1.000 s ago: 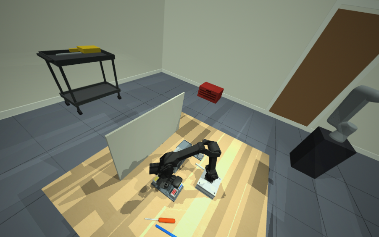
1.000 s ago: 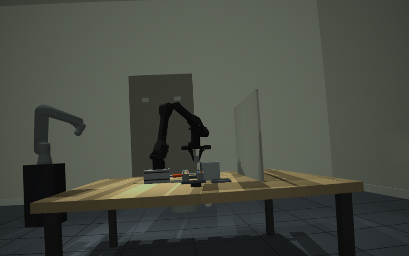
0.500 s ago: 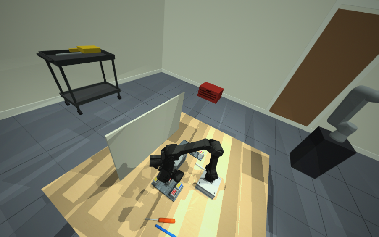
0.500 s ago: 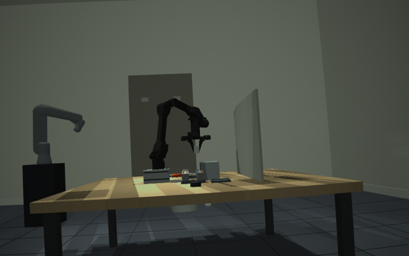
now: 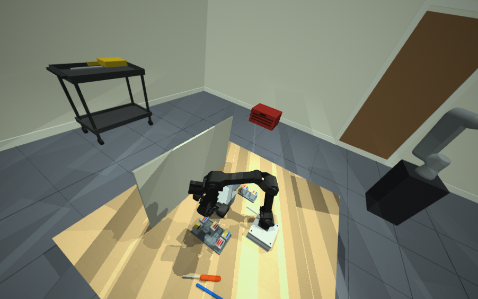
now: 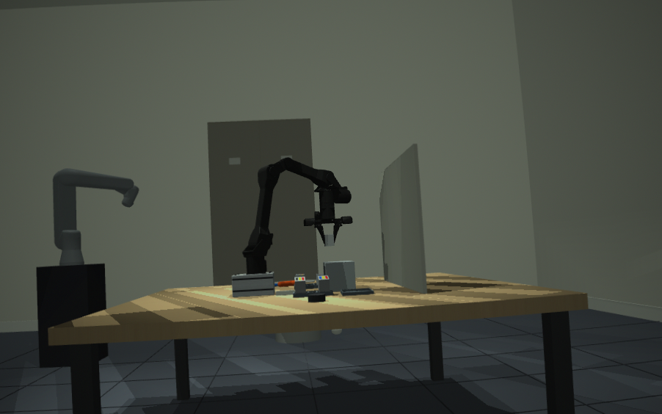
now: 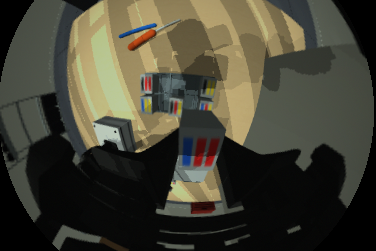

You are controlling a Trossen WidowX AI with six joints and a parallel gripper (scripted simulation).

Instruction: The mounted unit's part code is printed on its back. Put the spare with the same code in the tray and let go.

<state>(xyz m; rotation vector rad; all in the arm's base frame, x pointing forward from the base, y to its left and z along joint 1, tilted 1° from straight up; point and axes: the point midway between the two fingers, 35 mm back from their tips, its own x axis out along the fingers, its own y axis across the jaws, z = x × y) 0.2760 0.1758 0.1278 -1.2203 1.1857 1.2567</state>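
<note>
Now: the flat dark tray 360 mm to the right of my gripper tip, 160 mm below it and 60 mm ahead of it. The rest, counted from my gripper tip: mounted unit 150 mm to the right, 120 mm below, 20 mm ahead; upright grey panel 240 mm ahead, 160 mm to the right, 60 mm above.
</note>
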